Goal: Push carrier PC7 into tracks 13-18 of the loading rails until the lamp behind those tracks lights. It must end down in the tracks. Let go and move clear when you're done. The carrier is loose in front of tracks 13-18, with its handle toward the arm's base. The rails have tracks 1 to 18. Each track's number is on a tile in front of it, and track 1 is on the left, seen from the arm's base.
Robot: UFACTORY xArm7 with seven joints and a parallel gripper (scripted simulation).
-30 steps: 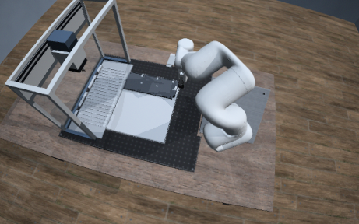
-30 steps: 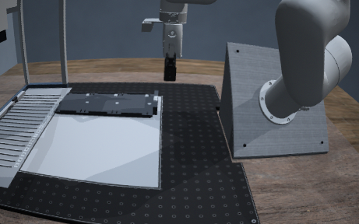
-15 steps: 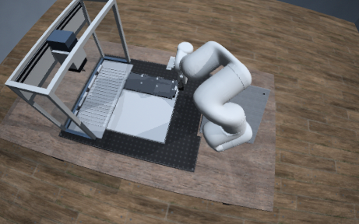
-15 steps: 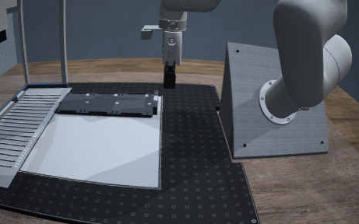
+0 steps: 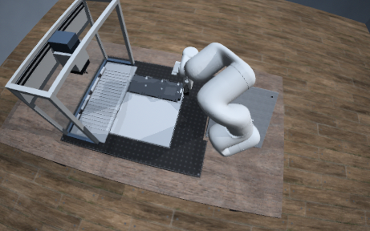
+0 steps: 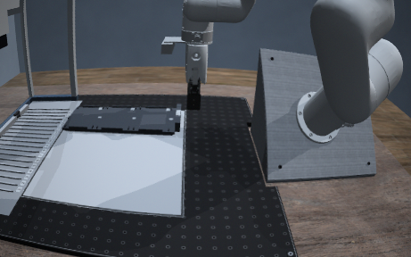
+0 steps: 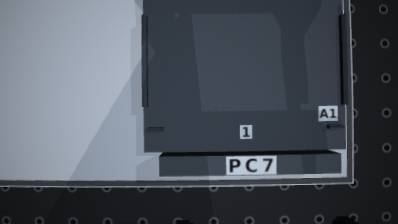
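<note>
Now: the pale grey sheet 18 cm ahead of my hand, 14 cm to the left of it and 7 cm below it. The rest, counted from my hand: carrier PC7 (20 cm ahead, 6 cm below, 1 cm to the left).
</note>
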